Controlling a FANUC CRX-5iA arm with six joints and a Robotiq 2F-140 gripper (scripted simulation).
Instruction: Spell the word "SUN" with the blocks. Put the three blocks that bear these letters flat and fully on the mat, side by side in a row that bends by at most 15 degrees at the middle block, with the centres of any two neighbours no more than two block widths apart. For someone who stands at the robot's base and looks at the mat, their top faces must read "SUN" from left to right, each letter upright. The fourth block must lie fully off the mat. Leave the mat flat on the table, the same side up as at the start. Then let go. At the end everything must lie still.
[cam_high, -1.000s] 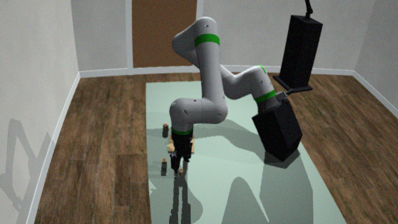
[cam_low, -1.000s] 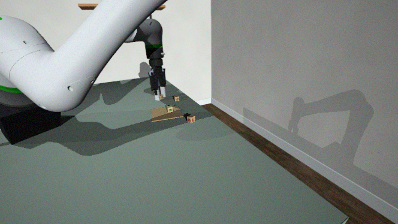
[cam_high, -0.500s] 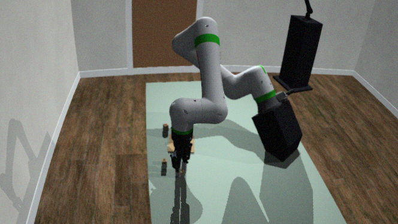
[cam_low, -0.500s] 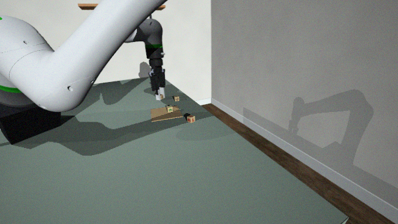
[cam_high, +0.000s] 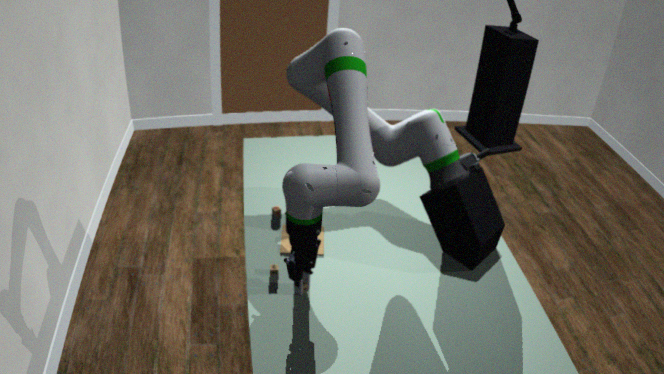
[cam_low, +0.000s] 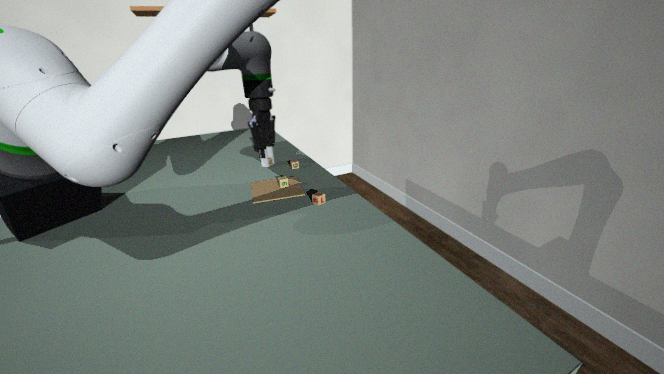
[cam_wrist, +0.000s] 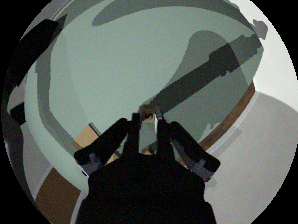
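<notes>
My gripper is now 70 mm past the tan mat, 210 mm to the left of it and 30 mm above it.
</notes>
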